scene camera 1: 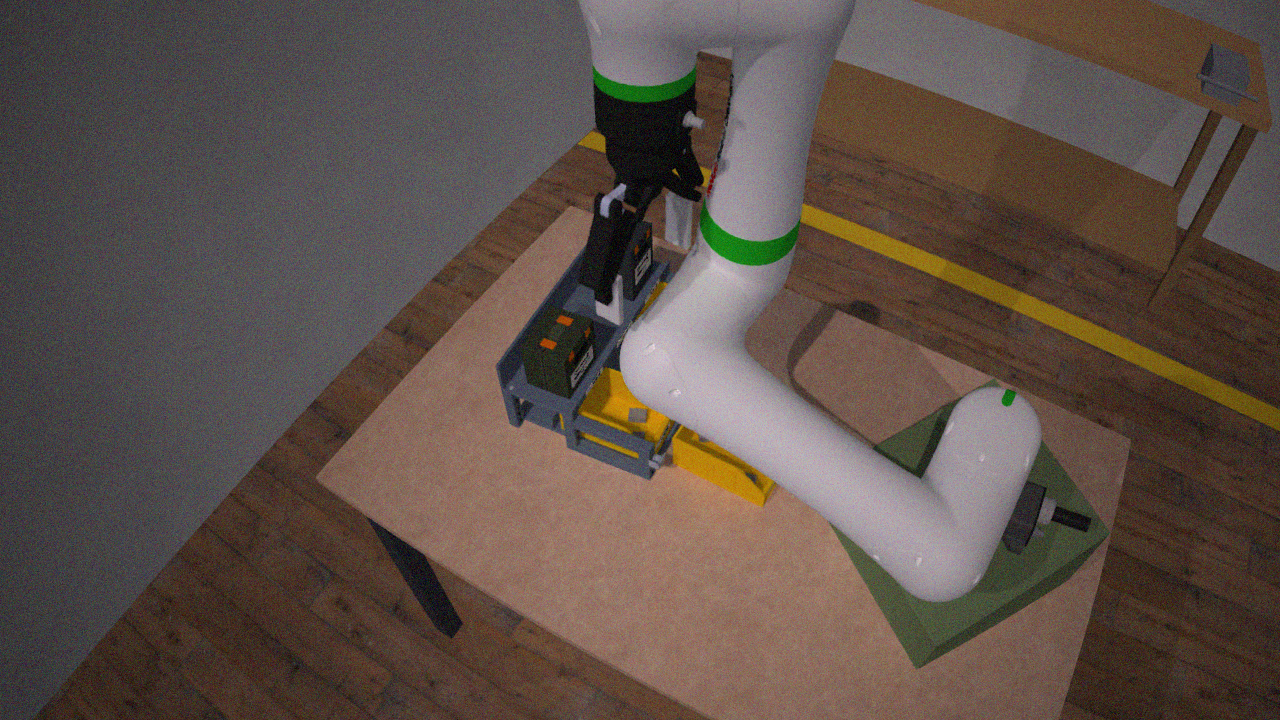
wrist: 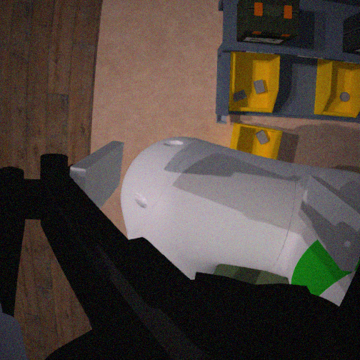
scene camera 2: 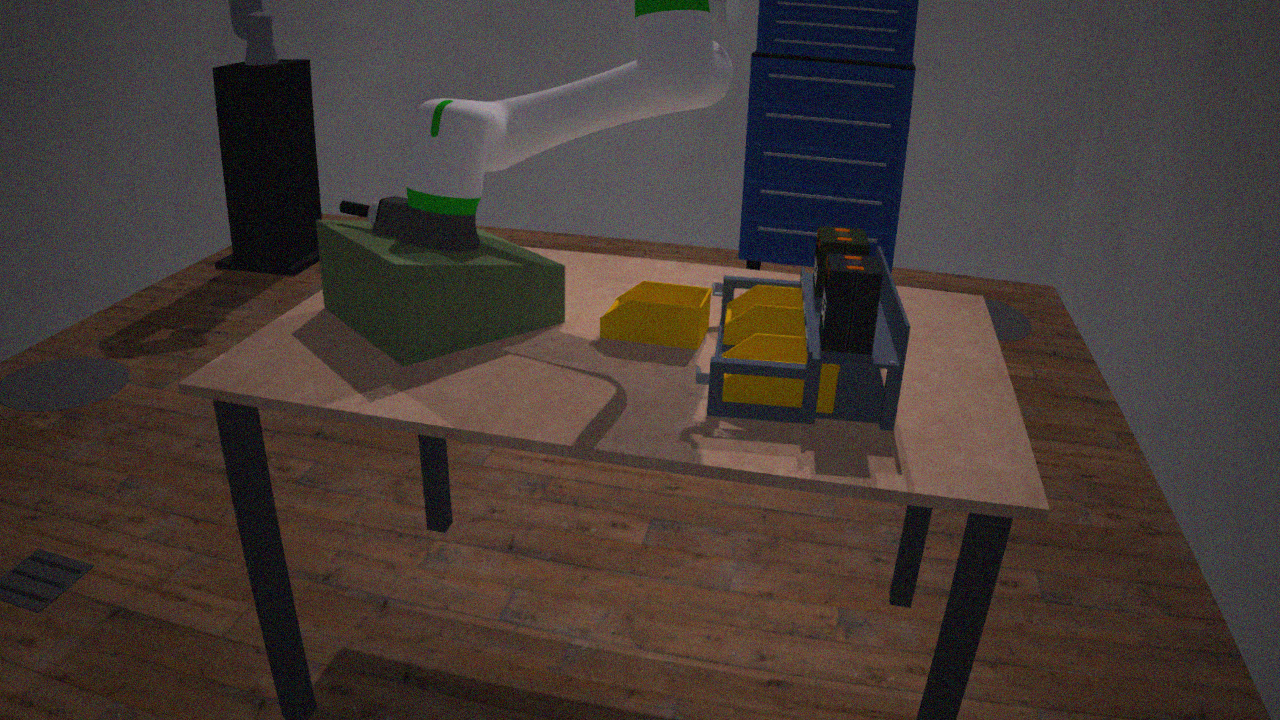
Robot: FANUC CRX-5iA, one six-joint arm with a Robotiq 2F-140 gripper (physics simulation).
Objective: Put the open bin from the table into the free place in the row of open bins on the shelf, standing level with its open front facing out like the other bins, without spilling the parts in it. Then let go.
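Places are measured from the arm's base along level axes (x ahead, y left, z up), in millimetres.
Where they show: gripper, fingertip midpoint: [scene camera 1: 645,278] [scene camera 2: 724,21]; arm's base at its link origin: [scene camera 2: 437,241].
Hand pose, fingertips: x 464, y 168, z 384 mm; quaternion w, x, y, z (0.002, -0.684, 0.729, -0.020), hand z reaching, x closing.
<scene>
Each offset is from my fingertips to the top centre of the thing. "spot": to the spot under its first point. Level surfaces: height alone.
The open yellow bin @[spot: dx -66, dy -96, dz -465 mm] [scene camera 1: 716,465] [scene camera 2: 657,315] [wrist: 255,145] stands upright on the table in front of the shelf, with a grey part visible inside; the arm partly covers it in the wrist view. The blue-grey shelf [scene camera 1: 512,407] [scene camera 2: 811,385] [wrist: 223,80] holds one yellow bin @[spot: dx +150, dy -148, dz -513 mm] [scene camera 1: 617,407] [scene camera 2: 769,297] [wrist: 250,70] with grey parts and another yellow bin @[spot: dx +139, dy -394, dz -486 mm] [scene camera 2: 765,389] [wrist: 332,90] with a round part. The free place [wrist: 298,85] lies between them. My gripper [scene camera 1: 644,264] [wrist: 214,179] is open and empty, fingers pointing down, high above the shelf area; it is outside scene camera 2's view.
A dark green case @[dx +230, dy -111, dz -325 mm] [scene camera 1: 554,358] [wrist: 270,22] and a black case @[dx +245, dy -342, dz -298 mm] [scene camera 1: 637,279] [scene camera 2: 850,304] [wrist: 352,35] stand on the shelf's upper level. My arm's white elbow [scene camera 1: 684,349] [wrist: 215,200] shows beside the gripper. The green base block [scene camera 1: 939,626] [scene camera 2: 447,304] stands on the table @[dz -522 mm] [scene camera 1: 447,474] [scene camera 2: 554,411].
</scene>
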